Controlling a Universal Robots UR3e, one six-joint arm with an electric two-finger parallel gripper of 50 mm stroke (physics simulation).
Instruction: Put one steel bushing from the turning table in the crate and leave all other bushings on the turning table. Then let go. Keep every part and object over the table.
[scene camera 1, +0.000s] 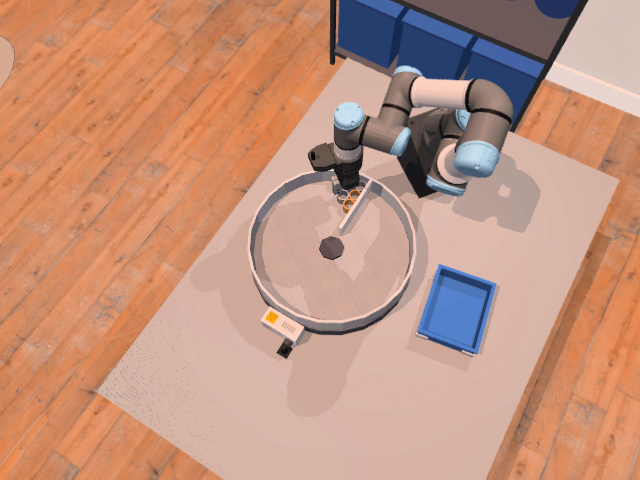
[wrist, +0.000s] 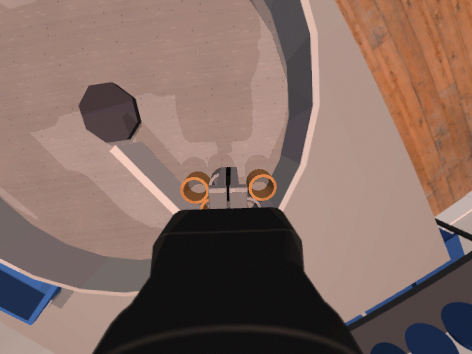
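Seen in the pictures: gripper, fingertip midpoint: (scene camera 1: 337, 191) (wrist: 228, 177); arm's base at its link origin: (scene camera 1: 443, 134).
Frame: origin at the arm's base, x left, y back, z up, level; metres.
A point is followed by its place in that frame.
Observation:
The round turning table (scene camera 1: 252, 238) @[x -0.294, y -0.478, z -0.082 m] (wrist: 313, 105) @[x -0.271, y -0.264, z -0.052 m] has a dark hub (scene camera 1: 330, 248) @[x -0.109, y -0.395, z -0.093 m] (wrist: 108, 112) @[x -0.110, y -0.392, z -0.093 m] and a white bar (scene camera 1: 355, 208) @[x -0.104, y -0.277, z -0.062 m] (wrist: 143, 177) @[x -0.110, y -0.312, z -0.052 m]. Several bushings cluster between the bar and the far rim. My gripper (scene camera 1: 348, 183) (wrist: 228, 177) @[x -0.170, y -0.258, z -0.061 m] is shut and empty, lowered into this cluster. In the wrist view one orange bushing (wrist: 182, 190) @[x -0.118, y -0.276, z -0.076 m] stands left of the fingers and another (wrist: 274, 187) @[x -0.200, y -0.213, z -0.076 m] stands right of them. In the scene view an orange bushing (scene camera 1: 345, 208) @[x -0.130, y -0.283, z -0.077 m] and a steel one (scene camera 1: 341, 193) @[x -0.166, y -0.242, z -0.093 m] show below the gripper. The blue crate (scene camera 1: 429, 300) @[x 0.170, y -0.386, z -0.105 m] is empty.
A white control box (scene camera 1: 282, 325) @[x -0.107, y -0.628, z -0.096 m] sits at the turning table's near edge. The robot base (scene camera 1: 423, 157) @[x -0.016, y -0.080, z -0.016 m] stands behind the table's right side. A shelf rack (scene camera 1: 332, 33) with blue bins stands at the back. Wooden floor surrounds the mat.

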